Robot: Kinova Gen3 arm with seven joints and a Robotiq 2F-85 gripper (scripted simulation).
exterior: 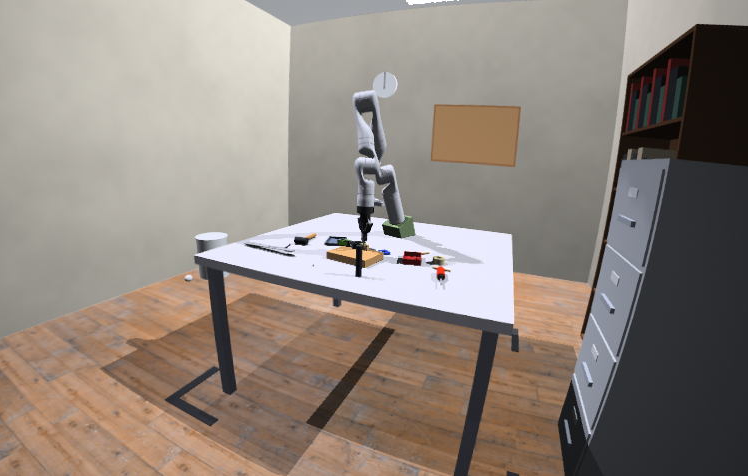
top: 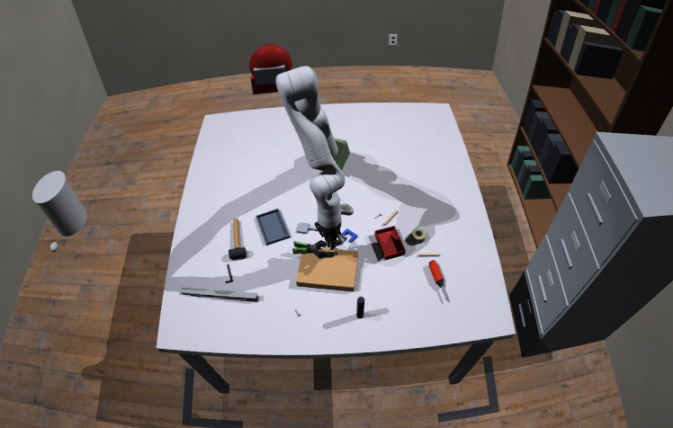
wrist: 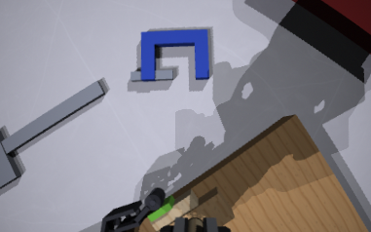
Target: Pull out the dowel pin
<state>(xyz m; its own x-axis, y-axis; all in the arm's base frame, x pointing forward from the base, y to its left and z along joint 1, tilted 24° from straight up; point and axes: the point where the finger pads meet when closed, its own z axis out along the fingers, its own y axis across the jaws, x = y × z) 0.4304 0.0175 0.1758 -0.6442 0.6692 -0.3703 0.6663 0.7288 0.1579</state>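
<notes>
The round dowel pin lies 20 mm below my hand. Also, from my hand: grey t-shaped tool (130 mm behind, 90 mm below, 70 mm to the right); then wooden bench board (70 mm below, 50 mm ahead, 20 mm to the right); then wooden block (50 mm below).
</notes>
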